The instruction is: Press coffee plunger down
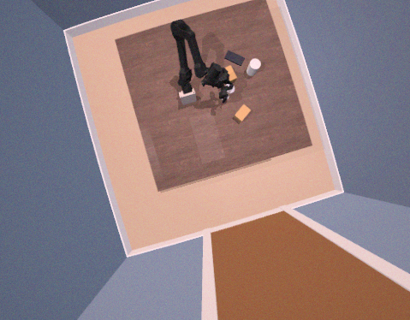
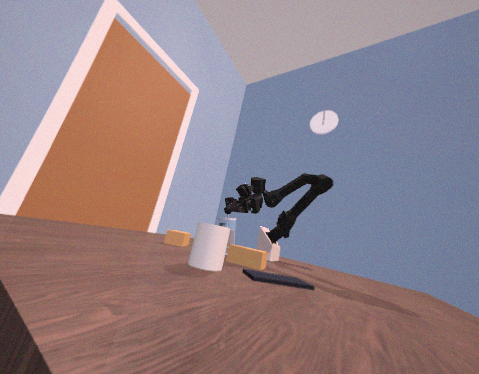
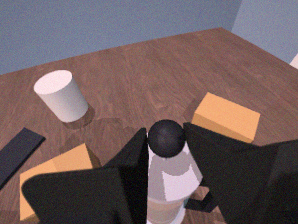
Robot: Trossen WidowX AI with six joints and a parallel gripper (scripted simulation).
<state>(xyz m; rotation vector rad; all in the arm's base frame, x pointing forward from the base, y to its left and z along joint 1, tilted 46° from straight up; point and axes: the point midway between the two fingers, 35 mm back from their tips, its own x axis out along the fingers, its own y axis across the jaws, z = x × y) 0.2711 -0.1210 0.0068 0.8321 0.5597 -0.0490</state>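
The coffee press is 3 cm behind my gripper tip and 8 cm below it. From my gripper tip the other things lie so: dark flat slab 15 cm ahead, 29 cm to the left, 17 cm below.
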